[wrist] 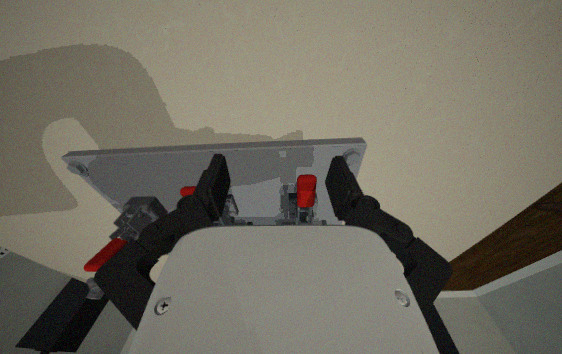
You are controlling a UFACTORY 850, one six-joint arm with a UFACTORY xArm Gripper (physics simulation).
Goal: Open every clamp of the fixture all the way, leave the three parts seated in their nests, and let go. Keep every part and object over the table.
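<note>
The fixture's grey base plate (260,200) lies on the table, its lower part hidden behind my gripper's body. A clamp with a red handle (306,190) shows between my fingertips in the picture, nearer the right finger. A second red handle (187,191) is mostly hidden behind my left finger. A third red handle (104,255) sticks out at lower left, beside a dark clamp body (142,212). My gripper (278,168) is open with nothing between its fingers. The three parts and their nests cannot be made out, and how far each clamp is open cannot be told.
The beige table top (400,100) extends beyond the plate, with the arm's shadow at left. Bolts sit at the plate's far corners. A brown wooden floor (520,240) and pale walls show past the table's edge at lower right. A black bar-like object (62,315) is at lower left.
</note>
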